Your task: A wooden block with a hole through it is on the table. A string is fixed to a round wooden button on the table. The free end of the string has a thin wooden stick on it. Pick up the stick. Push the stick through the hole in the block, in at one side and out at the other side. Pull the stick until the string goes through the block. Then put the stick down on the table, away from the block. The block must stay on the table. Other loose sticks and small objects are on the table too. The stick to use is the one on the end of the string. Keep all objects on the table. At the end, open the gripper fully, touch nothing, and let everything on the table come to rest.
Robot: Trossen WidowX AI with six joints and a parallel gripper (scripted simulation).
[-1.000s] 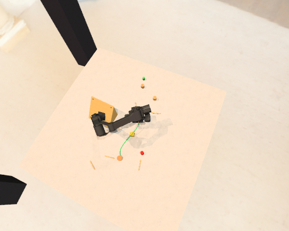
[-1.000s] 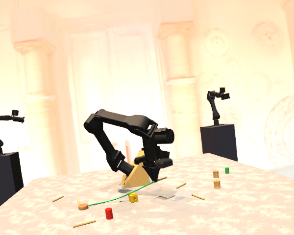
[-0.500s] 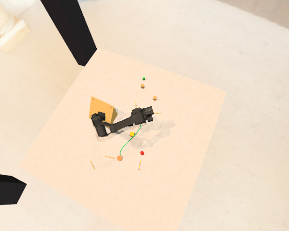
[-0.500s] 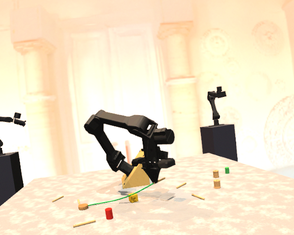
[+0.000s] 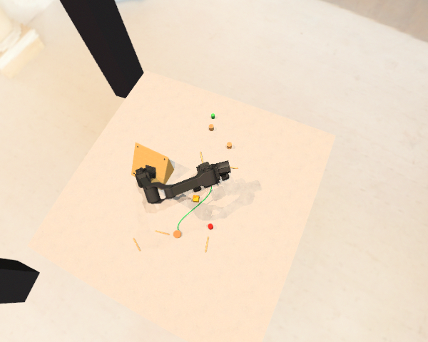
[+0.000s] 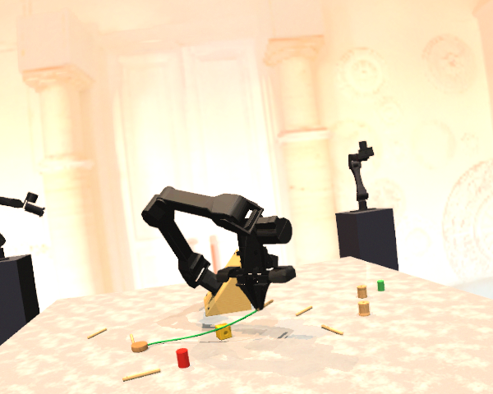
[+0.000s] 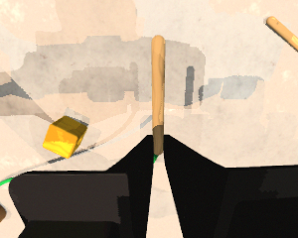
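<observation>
My gripper tip is 60 mm past the yellow block, 80 mm to the left of it and 50 mm above it. From my gripper tip the other things lie so: red cylinder: 70 mm ahead, 190 mm to the right, 50 mm below; then round wooden button: 80 mm behind, 290 mm to the right, 60 mm below; then thin wooden stick: 10 mm behind, 10 mm to the left.
</observation>
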